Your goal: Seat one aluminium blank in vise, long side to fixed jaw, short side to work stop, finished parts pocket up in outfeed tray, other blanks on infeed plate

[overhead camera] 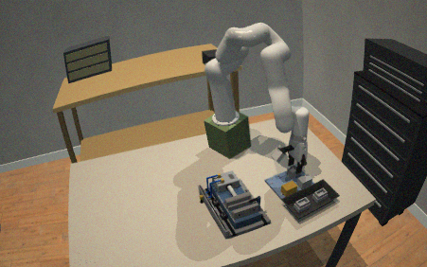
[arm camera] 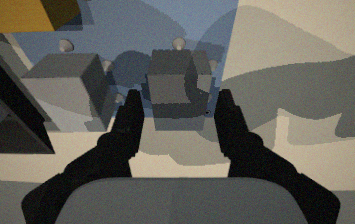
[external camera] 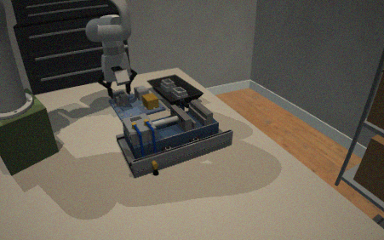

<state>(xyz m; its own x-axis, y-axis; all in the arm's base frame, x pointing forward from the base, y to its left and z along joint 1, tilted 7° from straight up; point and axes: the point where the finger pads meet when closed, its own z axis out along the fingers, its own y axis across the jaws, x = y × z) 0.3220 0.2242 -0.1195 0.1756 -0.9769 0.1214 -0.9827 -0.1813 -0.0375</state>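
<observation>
Right now the brass blank is 100 mm ahead of my hand, 70 mm to the right of it and 30 mm below it.
</observation>
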